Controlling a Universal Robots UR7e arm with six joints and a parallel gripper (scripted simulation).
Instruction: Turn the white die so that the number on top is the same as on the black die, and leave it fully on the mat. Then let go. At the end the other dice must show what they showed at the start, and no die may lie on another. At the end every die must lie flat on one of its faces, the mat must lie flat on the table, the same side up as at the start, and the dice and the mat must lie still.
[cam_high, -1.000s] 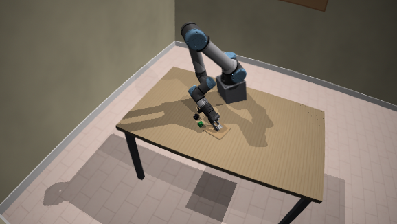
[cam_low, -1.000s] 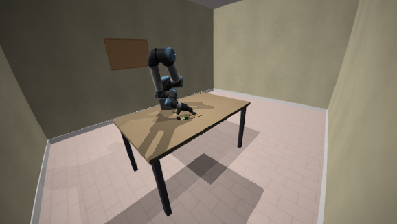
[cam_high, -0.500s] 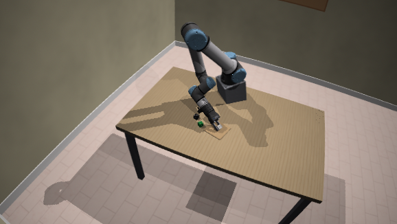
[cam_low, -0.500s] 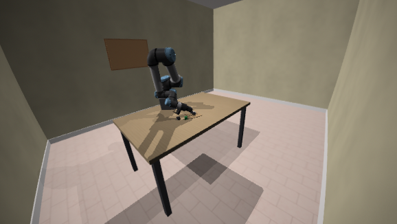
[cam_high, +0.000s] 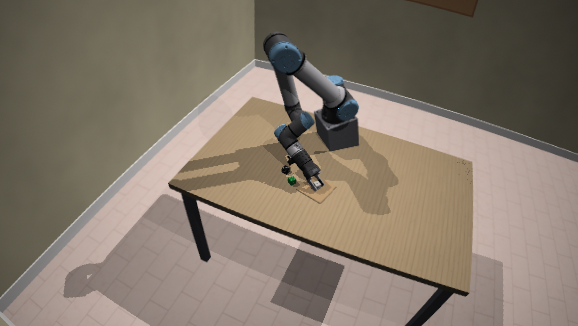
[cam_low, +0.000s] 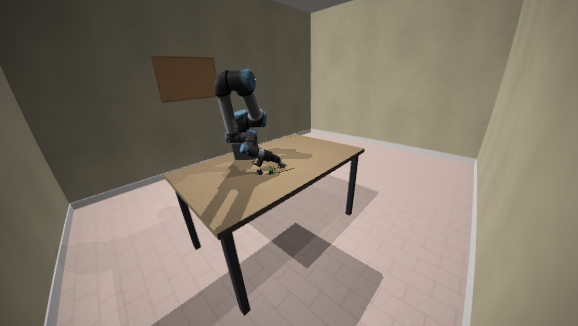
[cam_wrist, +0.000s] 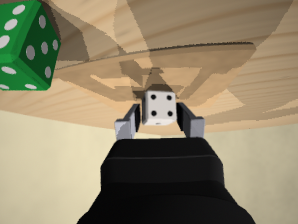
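My hand is 10 mm above the white die. Round my hand: tan mat: 20 mm below; then green die: 10 mm behind, 130 mm to the right, 10 mm below; then black die: 70 mm behind, 170 mm to the right, 10 mm below.
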